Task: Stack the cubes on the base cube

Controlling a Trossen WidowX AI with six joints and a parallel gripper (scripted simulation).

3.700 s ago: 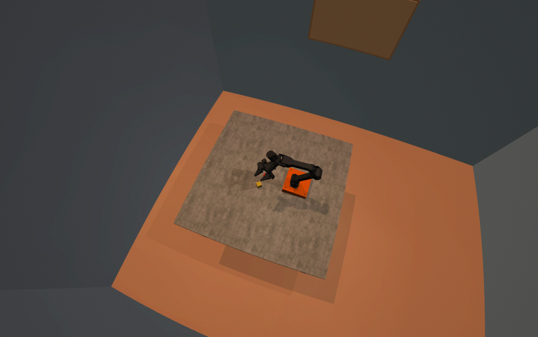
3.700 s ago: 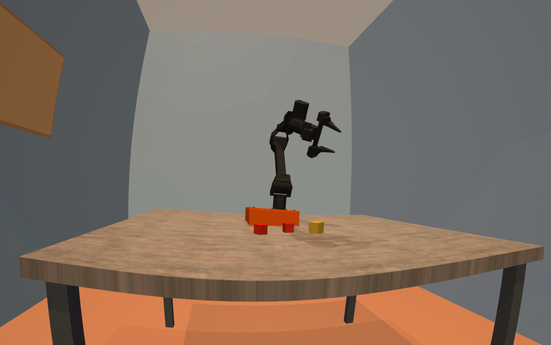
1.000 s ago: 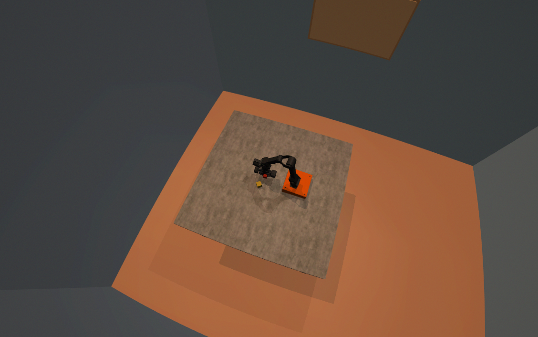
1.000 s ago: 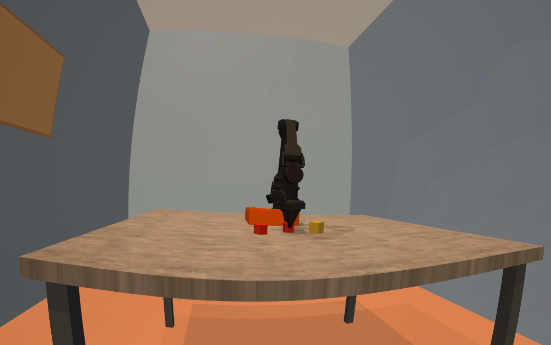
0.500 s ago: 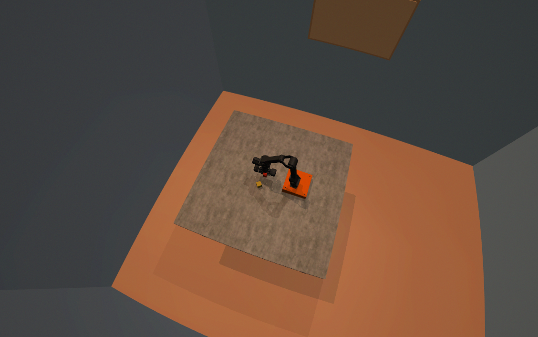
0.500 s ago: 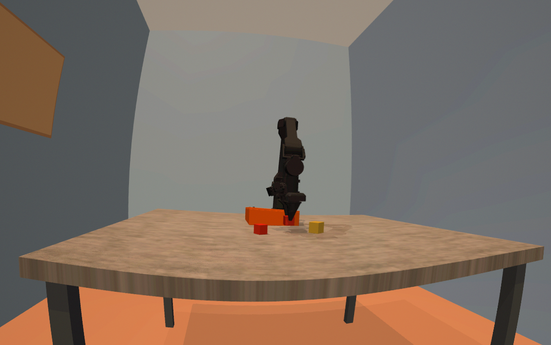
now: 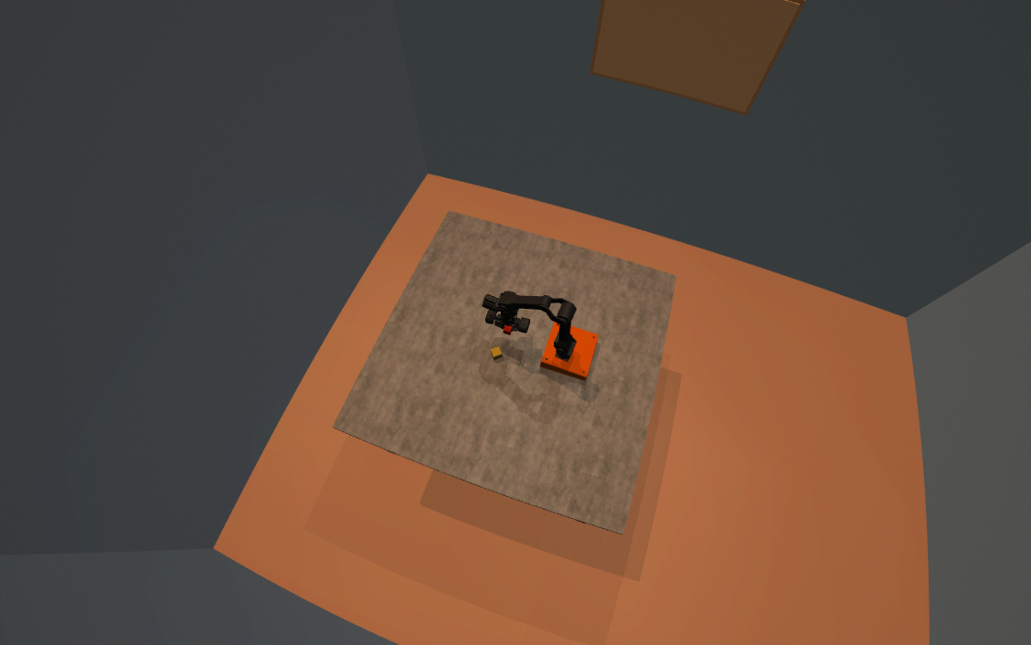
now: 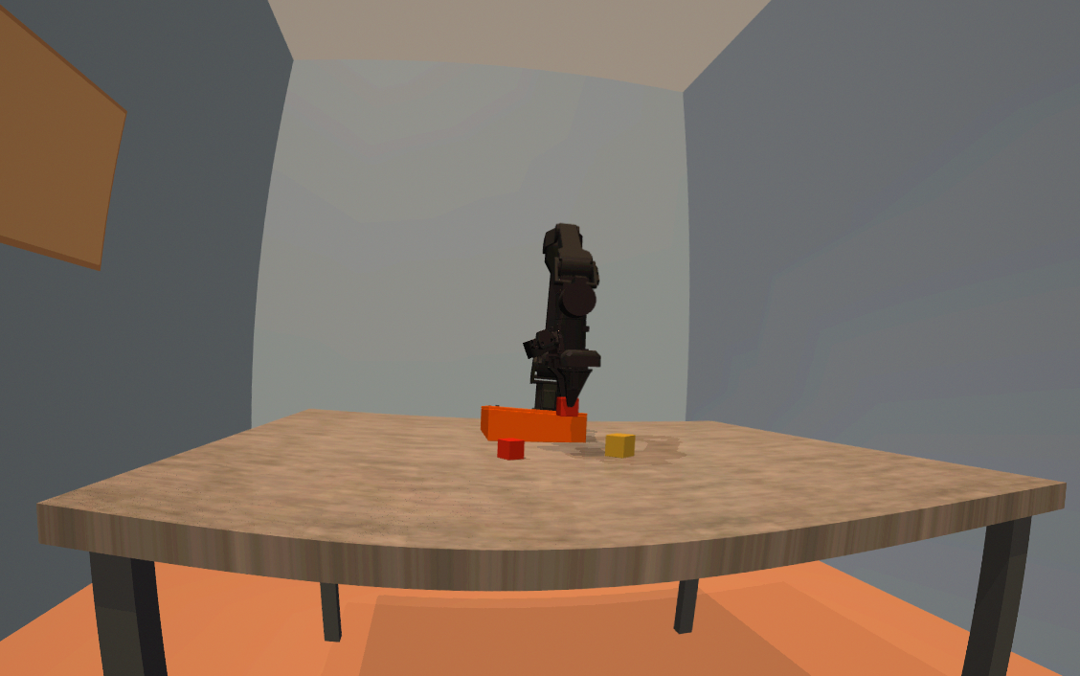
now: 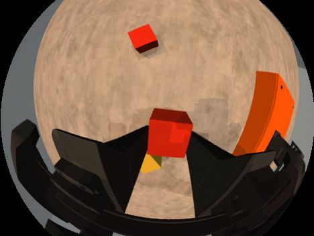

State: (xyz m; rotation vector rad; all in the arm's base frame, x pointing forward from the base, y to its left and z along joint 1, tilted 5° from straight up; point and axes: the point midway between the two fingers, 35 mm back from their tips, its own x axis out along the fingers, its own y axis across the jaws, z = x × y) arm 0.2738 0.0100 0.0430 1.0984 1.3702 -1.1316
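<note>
The yellow cube lies 10 cm to the left of my gripper tip, 7 cm below it and 1 cm ahead of it.
</note>
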